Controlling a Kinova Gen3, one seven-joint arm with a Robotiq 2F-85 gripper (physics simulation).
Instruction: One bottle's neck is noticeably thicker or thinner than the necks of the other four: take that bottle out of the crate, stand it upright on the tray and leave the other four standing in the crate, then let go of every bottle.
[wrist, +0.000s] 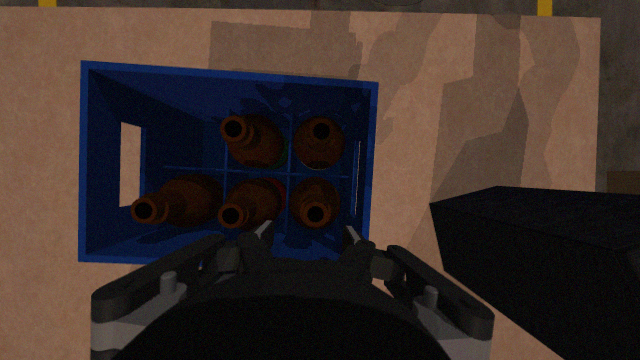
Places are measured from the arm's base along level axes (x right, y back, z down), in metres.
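Where they show: gripper, fingertip midpoint: (308, 233).
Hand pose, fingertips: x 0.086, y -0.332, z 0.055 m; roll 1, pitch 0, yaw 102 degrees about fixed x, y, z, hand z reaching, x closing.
Note:
After its pixels a point has its place.
The blue crate (84, 165) @[y -0.529, x 0.174, z 0.064 m] stands on the table with five brown bottles in it: back middle (260, 142) @[y -0.380, x 0.186, z 0.113 m], back right (319, 150) @[y -0.310, x 0.165, z 0.096 m], front left (192, 200) @[y -0.473, x 0.126, z 0.115 m], front middle (256, 197) @[y -0.394, x 0.120, z 0.114 m] and front right (315, 192) @[y -0.321, x 0.116, z 0.113 m]. The back left compartment holds no bottle. The necks look close in width from above; I cannot tell which differs. My gripper (308, 233) @[y -0.332, x 0.086, z 0.055 m] is open and empty at the crate's front right, its fingertips to either side of and slightly below the front right bottle's mouth in the view. The tray cannot be made out.
The pale brown table top (40, 150) @[y -0.822, x 0.249, z 0.239 m] surrounds the crate, with shadows at the right. A large black block-like shape (525, 225) @[y -0.092, x 0.051, z 0.082 m] fills the lower right. Yellow strips (47, 3) (545, 7) show beyond the far edge. A small brown patch (622, 181) shows at the right edge.

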